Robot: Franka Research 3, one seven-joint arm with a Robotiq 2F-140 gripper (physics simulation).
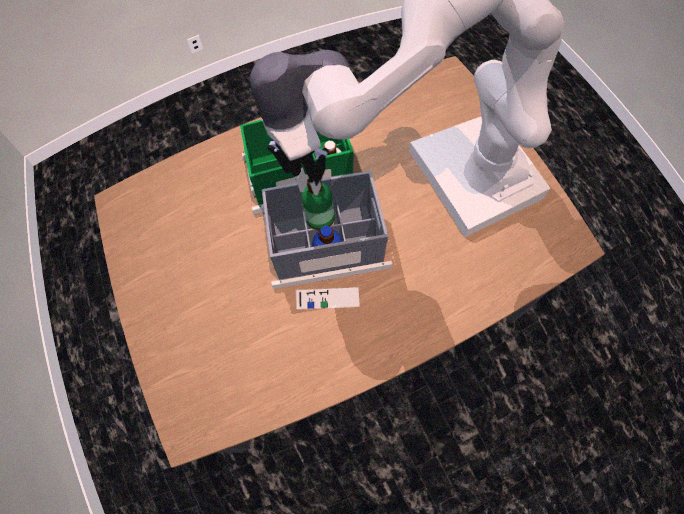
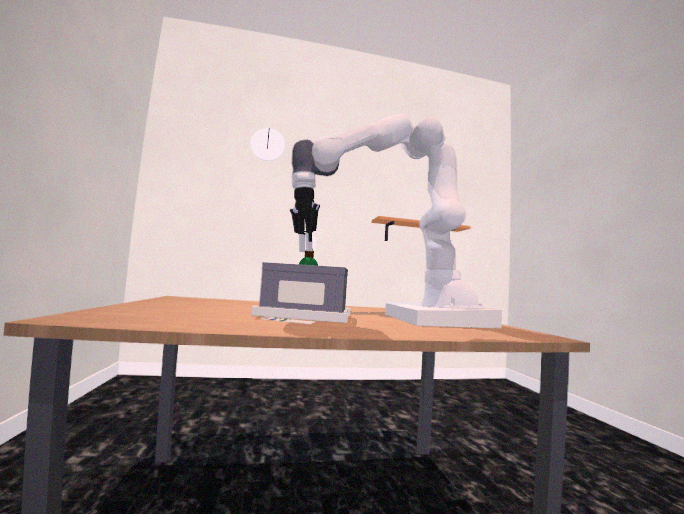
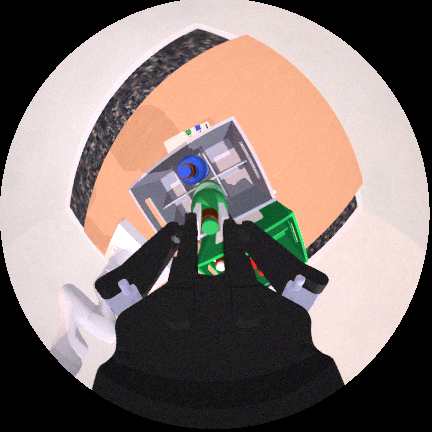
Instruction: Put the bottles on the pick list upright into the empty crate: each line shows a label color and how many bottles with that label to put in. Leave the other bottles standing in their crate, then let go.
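Note:
The pick list (image 1: 346, 297) (image 3: 172, 143) shows blue 1 and green 1. The grey crate (image 1: 272, 264) (image 2: 341, 292) (image 3: 262, 175) has divided compartments. A blue bottle (image 1: 326, 237) (image 3: 192, 169) stands upright in its front middle compartment. A green bottle (image 1: 319, 210) (image 2: 308, 261) (image 3: 210, 198) is in the back middle compartment, about upright; its base is hidden. My gripper (image 1: 316, 185) (image 2: 305, 247) (image 3: 209, 210) is shut on the green bottle's neck, above the grey crate's rim. The green crate (image 1: 264, 179) (image 3: 295, 225) stands behind the grey one.
In the green crate, a white-capped bottle (image 1: 330, 146) (image 3: 220, 265) shows, and red parts (image 3: 256, 266) show beside my fingers. A white strip (image 1: 331, 274) (image 2: 301, 313) runs along the grey crate's front. The robot's white base (image 1: 442, 165) (image 2: 458, 316) stands to the right on the table (image 1: 221, 353).

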